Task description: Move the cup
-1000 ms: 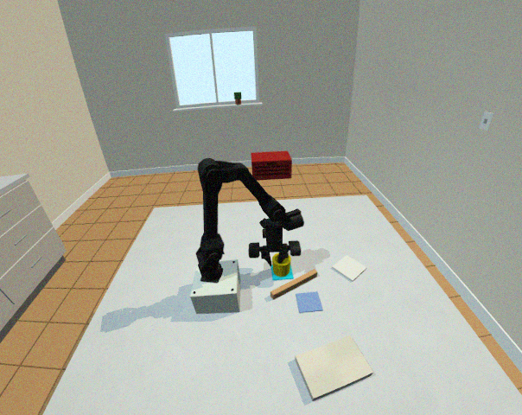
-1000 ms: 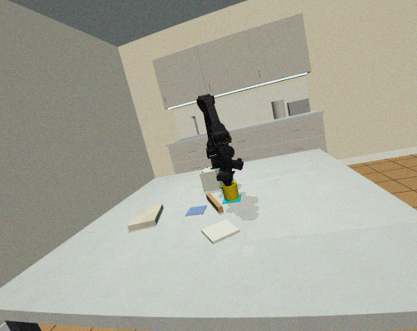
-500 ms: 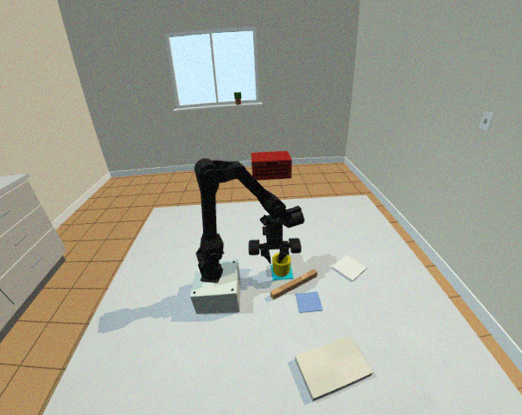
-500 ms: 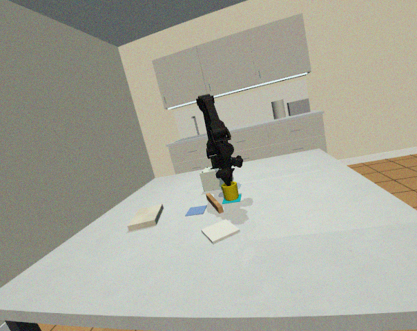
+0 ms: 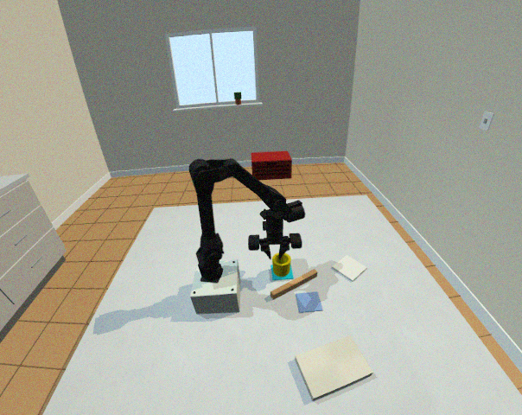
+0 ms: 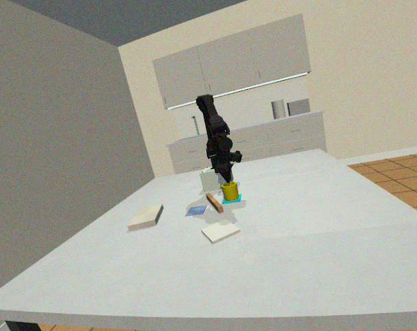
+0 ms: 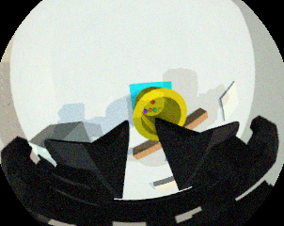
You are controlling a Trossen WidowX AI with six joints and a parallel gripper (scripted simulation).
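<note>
Now: the yellow cup 40 mm below my gripper tip and 20 mm ahead of it. The rest, counted from my gripper tip: cyan pad 80 mm below, 30 mm ahead, 10 mm to the left; then wooden bar 80 mm ahead, 70 mm below, 60 mm to the right; then blue pad 130 mm to the right, 130 mm ahead, 80 mm below.
</note>
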